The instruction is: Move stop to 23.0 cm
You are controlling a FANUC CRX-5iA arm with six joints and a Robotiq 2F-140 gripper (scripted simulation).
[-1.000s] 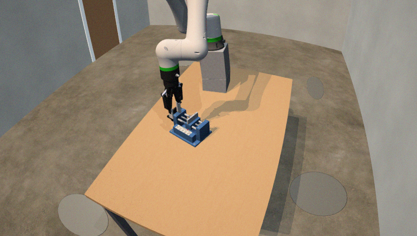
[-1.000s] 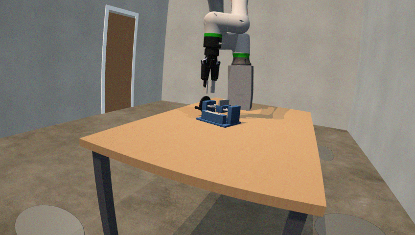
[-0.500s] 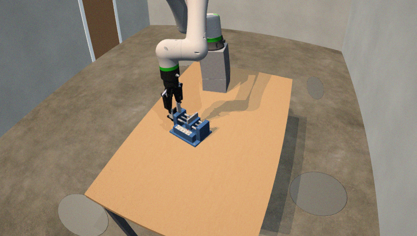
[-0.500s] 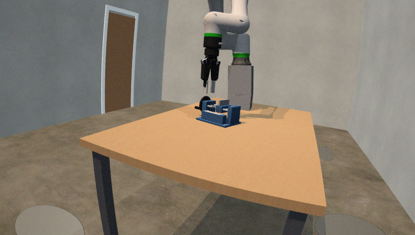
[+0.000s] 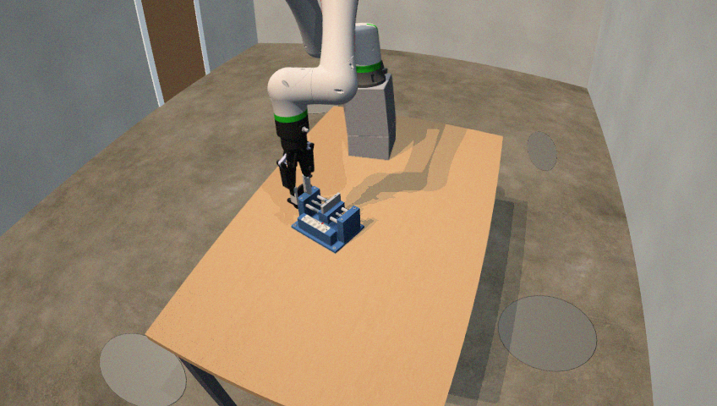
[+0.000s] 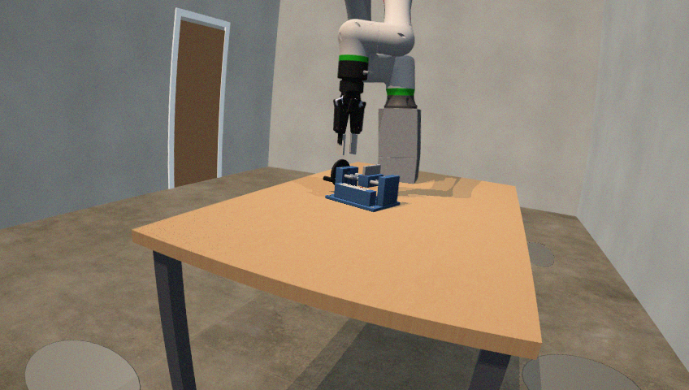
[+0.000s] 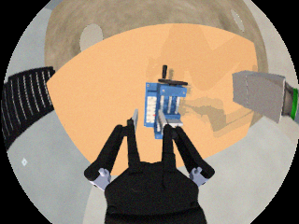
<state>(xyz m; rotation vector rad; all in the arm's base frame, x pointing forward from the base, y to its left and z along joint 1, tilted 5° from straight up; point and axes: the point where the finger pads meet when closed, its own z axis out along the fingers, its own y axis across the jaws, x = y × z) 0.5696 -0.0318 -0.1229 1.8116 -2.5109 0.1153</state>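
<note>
My gripper is now 8 cm past the black handwheel, 7 cm to the left of it and 13 cm above it. Also, from my hand: grey stop plate 5 cm behind, 7 cm to the left, 10 cm below.
</note>
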